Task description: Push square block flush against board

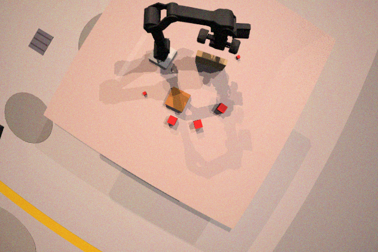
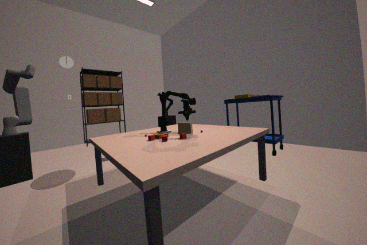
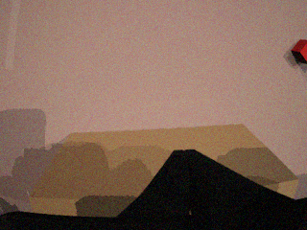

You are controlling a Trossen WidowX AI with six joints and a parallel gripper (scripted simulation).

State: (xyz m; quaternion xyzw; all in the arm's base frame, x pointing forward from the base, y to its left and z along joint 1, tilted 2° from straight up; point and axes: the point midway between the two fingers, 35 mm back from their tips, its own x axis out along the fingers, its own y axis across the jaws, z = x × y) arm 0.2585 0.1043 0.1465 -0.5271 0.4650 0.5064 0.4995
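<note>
My gripper tip is now 50 mm to the left of the board and 70 mm above it. Round my gripper tip: square block (80 mm behind, 300 mm to the right, 100 mm below).
</note>
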